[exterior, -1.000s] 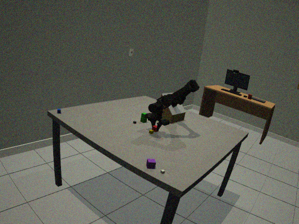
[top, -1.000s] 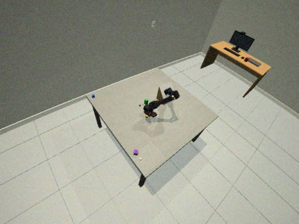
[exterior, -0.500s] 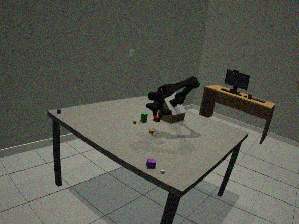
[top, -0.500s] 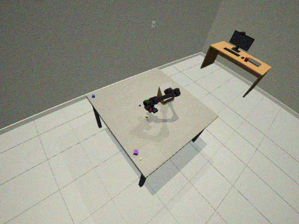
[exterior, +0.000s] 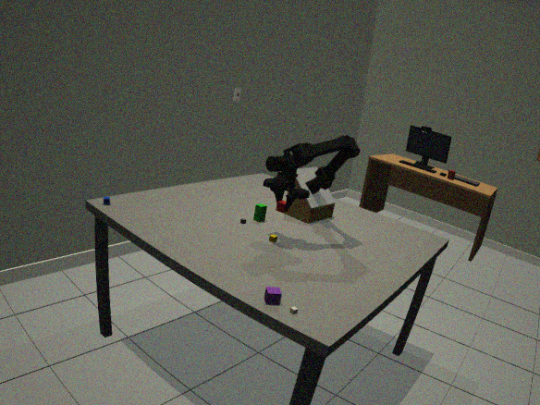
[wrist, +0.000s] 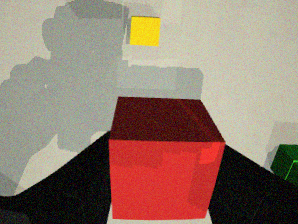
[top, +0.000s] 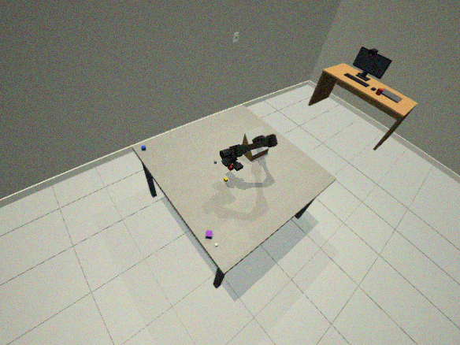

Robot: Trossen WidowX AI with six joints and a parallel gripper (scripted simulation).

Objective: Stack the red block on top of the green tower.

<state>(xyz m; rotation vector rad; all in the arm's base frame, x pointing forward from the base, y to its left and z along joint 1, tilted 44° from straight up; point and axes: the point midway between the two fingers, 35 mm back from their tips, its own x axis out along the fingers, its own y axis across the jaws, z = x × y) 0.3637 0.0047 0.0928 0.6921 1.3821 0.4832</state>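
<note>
Now: gripper tip 20 mm past the dark block, 190 mm to the left of it and 120 mm above it. The rest, counted from my gripper tip: yellow block (40 mm ahead, 120 mm below); red block (10 mm above); purple block (440 mm ahead, 270 mm to the left, 110 mm below).
</note>
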